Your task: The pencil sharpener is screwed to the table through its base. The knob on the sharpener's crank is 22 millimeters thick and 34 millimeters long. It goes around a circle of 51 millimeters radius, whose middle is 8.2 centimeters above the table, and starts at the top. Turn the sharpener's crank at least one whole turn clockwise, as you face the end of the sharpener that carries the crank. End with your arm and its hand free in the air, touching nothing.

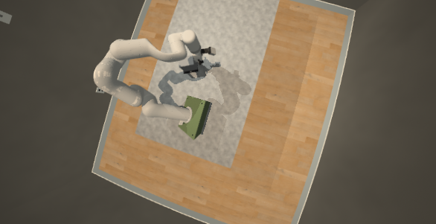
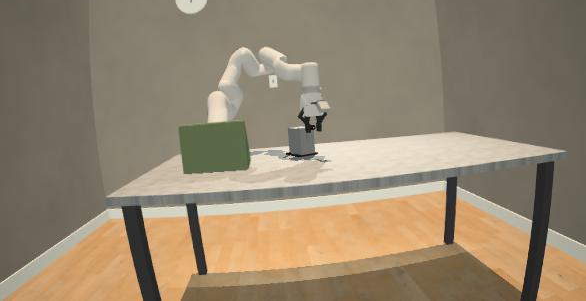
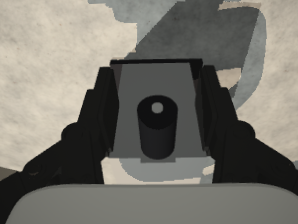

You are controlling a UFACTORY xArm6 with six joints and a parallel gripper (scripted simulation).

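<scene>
My hand is 10 mm past the black crank knob and 10 mm to the right of it.
</scene>
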